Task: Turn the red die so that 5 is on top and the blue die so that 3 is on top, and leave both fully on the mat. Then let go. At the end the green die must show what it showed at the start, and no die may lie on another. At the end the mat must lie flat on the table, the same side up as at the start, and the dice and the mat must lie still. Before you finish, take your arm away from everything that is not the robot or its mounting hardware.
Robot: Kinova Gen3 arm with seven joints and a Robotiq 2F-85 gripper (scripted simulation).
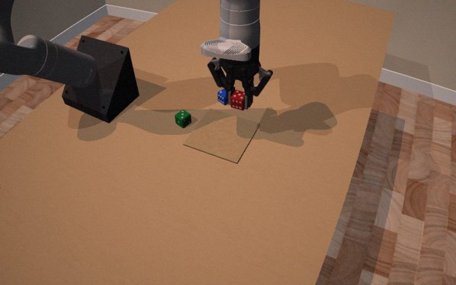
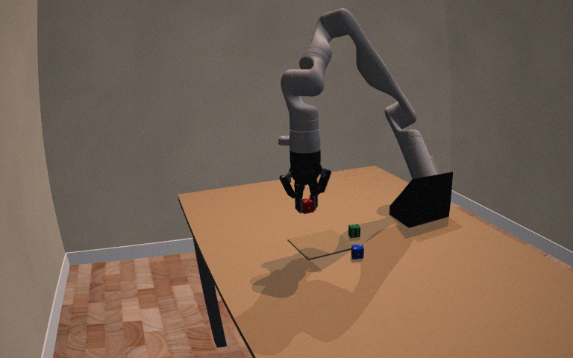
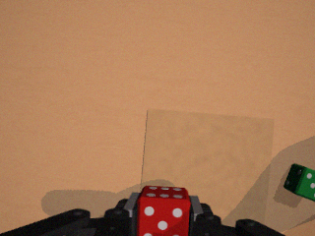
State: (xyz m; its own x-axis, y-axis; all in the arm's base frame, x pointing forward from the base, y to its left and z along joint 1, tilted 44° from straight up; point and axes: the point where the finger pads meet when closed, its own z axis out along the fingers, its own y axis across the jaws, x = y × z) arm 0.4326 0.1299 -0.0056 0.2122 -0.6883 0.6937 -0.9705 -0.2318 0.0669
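Now: hand 120 mm above the thin tan mat, 40 mm past it and 10 mm to the left of it. From my hand the other things lie so: blue die 110 mm below, 110 mm behind, 100 mm to the left; then red die right at my hand; then green die 150 mm behind, 110 mm below, 30 mm to the right.
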